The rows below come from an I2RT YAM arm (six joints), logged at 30 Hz.
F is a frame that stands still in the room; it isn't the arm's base.
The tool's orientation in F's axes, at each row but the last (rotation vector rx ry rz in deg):
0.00, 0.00, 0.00
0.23, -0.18, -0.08
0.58, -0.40, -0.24
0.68, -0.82, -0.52
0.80, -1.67, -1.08
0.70, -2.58, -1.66
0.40, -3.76, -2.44
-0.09, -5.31, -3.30
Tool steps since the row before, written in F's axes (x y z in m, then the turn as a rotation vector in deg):
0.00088, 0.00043, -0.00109, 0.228, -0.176, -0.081
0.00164, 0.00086, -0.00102, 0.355, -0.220, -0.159
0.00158, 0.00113, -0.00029, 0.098, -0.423, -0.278
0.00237, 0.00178, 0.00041, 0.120, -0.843, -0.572
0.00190, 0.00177, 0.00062, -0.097, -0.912, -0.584
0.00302, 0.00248, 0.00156, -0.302, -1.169, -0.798
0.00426, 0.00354, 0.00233, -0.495, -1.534, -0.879
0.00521, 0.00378, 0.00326, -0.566, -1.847, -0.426
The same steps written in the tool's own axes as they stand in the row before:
0.00088, 0.00043, -0.00109, 0.228, -0.176, -0.081
0.00164, 0.00086, -0.00103, 0.355, -0.220, -0.159
0.00157, 0.00113, -0.00031, 0.098, -0.425, -0.274
0.00236, 0.00181, 0.00035, 0.120, -0.849, -0.564
0.00188, 0.00181, 0.00054, -0.097, -0.922, -0.568
0.00301, 0.00259, 0.00139, -0.303, -1.187, -0.770
0.00425, 0.00374, 0.00203, -0.485, -1.561, -0.836
0.00526, 0.00408, 0.00278, -0.496, -1.877, -0.380

